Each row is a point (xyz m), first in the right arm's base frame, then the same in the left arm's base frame.
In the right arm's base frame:
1: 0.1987 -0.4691 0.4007
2: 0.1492 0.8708 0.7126
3: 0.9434 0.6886 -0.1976
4: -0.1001 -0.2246 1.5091
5: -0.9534 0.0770 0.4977
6: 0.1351 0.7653 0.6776
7: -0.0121 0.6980 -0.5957
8: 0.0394 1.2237 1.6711
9: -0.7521 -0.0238 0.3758
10: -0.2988 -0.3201 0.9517
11: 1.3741 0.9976 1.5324
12: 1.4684 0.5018 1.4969
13: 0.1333 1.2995 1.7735
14: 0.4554 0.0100 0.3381
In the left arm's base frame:
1: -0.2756 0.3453 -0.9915
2: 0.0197 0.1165 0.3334
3: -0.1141 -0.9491 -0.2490
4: -0.6074 1.1939 -0.2517
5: 0.7124 0.9789 -0.4842
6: 0.0160 0.1394 0.2238
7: 0.8352 -0.5866 -0.4465
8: -0.3326 0.7028 1.0998
9: 0.5982 0.8003 -0.6278
10: -0.1694 0.9878 -0.6053
11: -1.3294 -0.1910 0.8565
12: -1.5417 -0.1034 0.4057
13: -0.4372 0.6824 1.2169
14: -0.2762 -0.0334 -0.5966

